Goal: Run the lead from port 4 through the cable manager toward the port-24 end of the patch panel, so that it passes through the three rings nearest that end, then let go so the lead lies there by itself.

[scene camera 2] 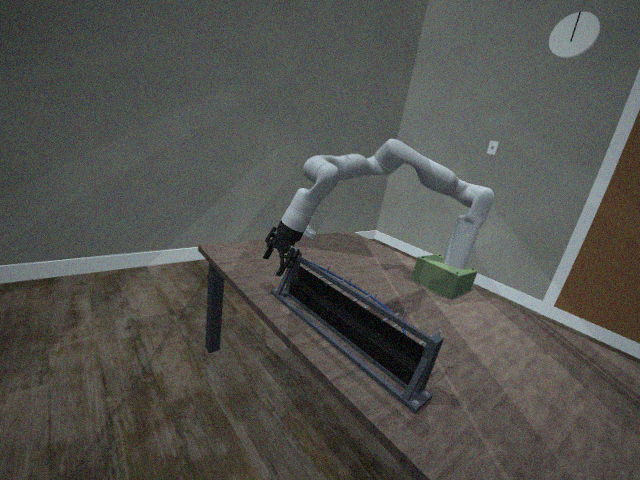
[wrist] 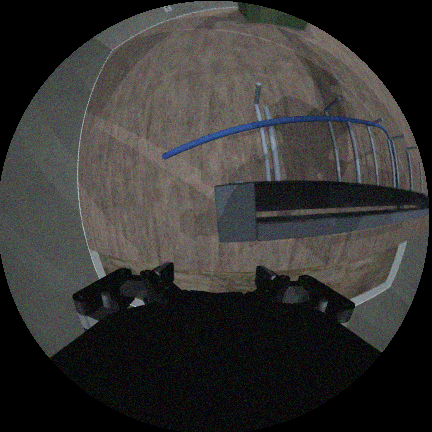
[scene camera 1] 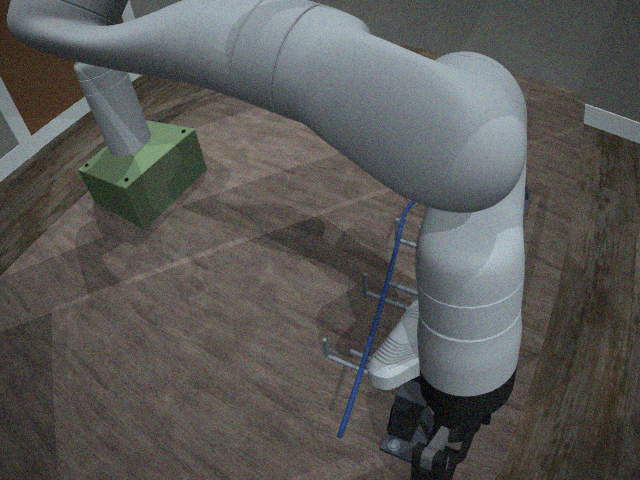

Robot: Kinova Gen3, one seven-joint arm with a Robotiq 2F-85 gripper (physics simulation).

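Observation:
The blue lead (scene camera 1: pixel 377 315) (scene camera 2: pixel 368 294) (wrist: pixel 300 119) runs lengthwise across the cable manager's grey bars (scene camera 1: pixel 342 361) (wrist: pixel 334 150), on the panel side of their upturned tips. It bends toward the panel farther along, and its free end sticks out past the end ring. I cannot tell whether that end touches the table. The patch panel (scene camera 2: pixel 356 322) (wrist: pixel 237 212) stands tilted; the arm hides most of it in scene camera 1's view. Port numbers are not readable. My gripper (scene camera 2: pixel 272 263) (wrist: pixel 214 274) is open and empty, near the panel's end with the lead's free end, apart from the lead.
The green base block (scene camera 1: pixel 149 175) (scene camera 2: pixel 444 277) carries the arm at the table's far side. The table's edge (scene camera 2: pixel 330 379) runs along the panel's front side. My forearm (scene camera 1: pixel 470 268) hangs over several rings and the panel. The panel's foot (scene camera 1: pixel 395 445) is beside the gripper.

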